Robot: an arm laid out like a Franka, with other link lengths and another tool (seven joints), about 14 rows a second.
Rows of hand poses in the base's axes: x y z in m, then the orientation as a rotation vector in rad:
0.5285, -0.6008, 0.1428, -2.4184, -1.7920, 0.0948
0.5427, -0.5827, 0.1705, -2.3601, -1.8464, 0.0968
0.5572, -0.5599, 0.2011, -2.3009, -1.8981, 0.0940
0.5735, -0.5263, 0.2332, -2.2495, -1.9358, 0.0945
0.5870, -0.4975, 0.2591, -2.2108, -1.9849, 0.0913
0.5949, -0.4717, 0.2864, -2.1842, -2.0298, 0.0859
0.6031, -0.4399, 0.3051, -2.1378, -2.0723, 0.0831
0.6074, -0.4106, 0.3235, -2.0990, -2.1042, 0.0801
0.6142, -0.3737, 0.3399, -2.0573, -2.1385, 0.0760
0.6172, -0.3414, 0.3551, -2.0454, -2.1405, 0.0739
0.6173, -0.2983, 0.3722, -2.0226, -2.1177, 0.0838
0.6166, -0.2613, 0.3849, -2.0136, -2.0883, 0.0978
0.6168, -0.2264, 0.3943, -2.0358, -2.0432, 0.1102
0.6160, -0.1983, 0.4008, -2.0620, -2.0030, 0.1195
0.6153, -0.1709, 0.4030, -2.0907, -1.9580, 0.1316
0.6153, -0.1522, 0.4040, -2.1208, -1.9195, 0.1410
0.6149, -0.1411, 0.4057, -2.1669, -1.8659, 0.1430
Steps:
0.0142, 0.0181, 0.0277, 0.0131, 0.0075, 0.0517
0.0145, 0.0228, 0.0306, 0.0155, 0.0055, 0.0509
0.0163, 0.0336, 0.0321, 0.0142, 0.0084, 0.0409
0.0135, 0.0288, 0.0259, 0.0024, -0.0056, 0.0416
0.0079, 0.0258, 0.0273, -0.0025, -0.0113, 0.0341
0.0082, 0.0318, 0.0187, 0.0077, 0.0002, 0.0416
0.0043, 0.0293, 0.0184, 0.0077, 0.0010, 0.0330
0.0068, 0.0369, 0.0164, 0.0081, 0.0001, 0.0356
0.0030, 0.0323, 0.0152, 0.0062, 0.0038, 0.0064
0.0001, 0.0431, 0.0171, 0.0169, 0.0281, 0.0004
-0.0007, 0.0370, 0.0127, 0.0105, 0.0270, -0.0091
0.0002, 0.0349, 0.0094, 0.0014, 0.0198, -0.0317
-0.0008, 0.0281, 0.0065, -0.0019, 0.0133, -0.0316
-0.0007, 0.0274, 0.0022, -0.0033, 0.0154, -0.0350
0.0000, 0.0187, 0.0010, -0.0062, 0.0095, -0.0326
-0.0004, 0.0111, 0.0017, -0.0066, 0.0051, -0.0482

